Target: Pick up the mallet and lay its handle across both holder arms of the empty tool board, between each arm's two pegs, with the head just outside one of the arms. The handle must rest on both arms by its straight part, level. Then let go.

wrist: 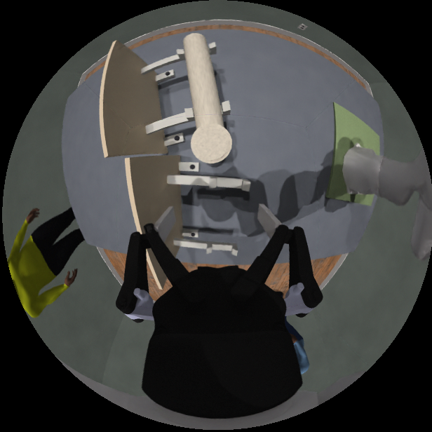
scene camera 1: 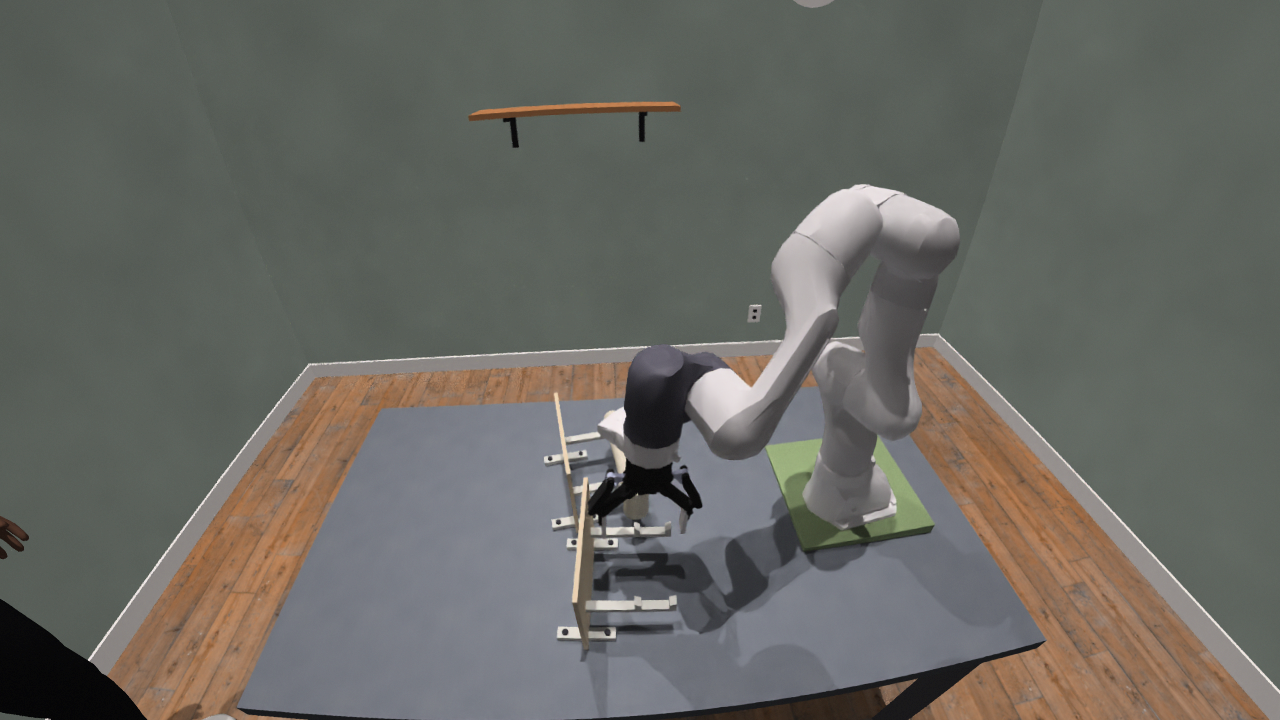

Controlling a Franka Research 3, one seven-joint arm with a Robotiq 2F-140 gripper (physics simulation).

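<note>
The pale wooden mallet (scene camera 1: 636, 508) (wrist: 204, 85) lies across both arms of the far tool board (scene camera 1: 563, 429) (wrist: 130, 105). Its round head (wrist: 211, 143) is just outside that board's nearer arm, and its handle points to the back. The near, empty tool board (scene camera 1: 584, 573) (wrist: 152, 200) has two bare white arms, a farther one (scene camera 1: 617, 531) (wrist: 192, 180) and a nearer one (scene camera 1: 617, 606) (wrist: 192, 244). My gripper (scene camera 1: 642, 523) (wrist: 216, 212) is wide open with nothing between its fingers. In the wrist view its fingertips show on the front side of the mallet's head, above the empty board's area.
Both boards stand upright on the grey table (scene camera 1: 429, 537) (wrist: 280, 80), almost end to end. The green base mat (scene camera 1: 792, 474) (wrist: 345, 130) with the arm's base is to the right. A person in yellow (wrist: 30, 270) is beyond the table's left side. A wooden shelf (scene camera 1: 572, 109) hangs on the back wall.
</note>
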